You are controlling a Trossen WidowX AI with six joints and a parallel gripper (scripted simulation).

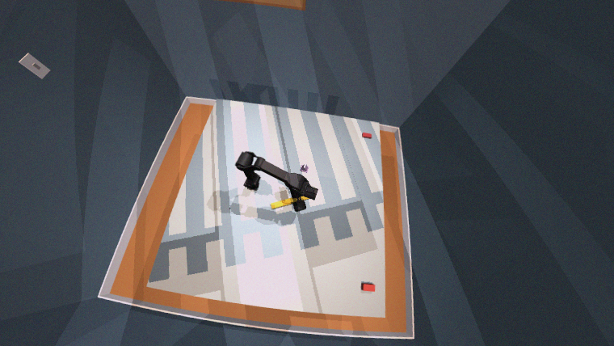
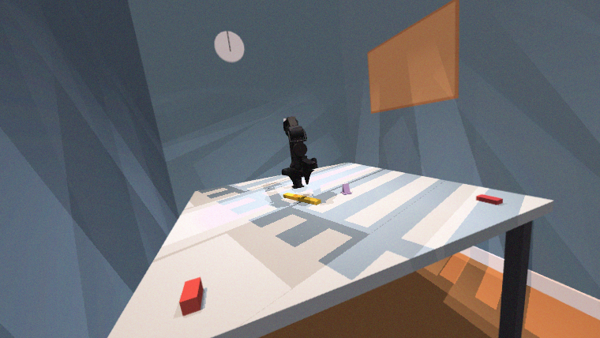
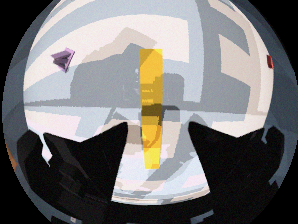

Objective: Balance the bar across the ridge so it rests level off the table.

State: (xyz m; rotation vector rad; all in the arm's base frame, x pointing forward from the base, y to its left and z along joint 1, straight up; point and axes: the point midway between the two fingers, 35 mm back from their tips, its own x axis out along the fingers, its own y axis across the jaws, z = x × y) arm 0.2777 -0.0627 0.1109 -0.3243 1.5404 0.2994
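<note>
Now: the bar 3 cm behind my gripper tip, 1 cm to the right of it and 7 cm below it.
</note>
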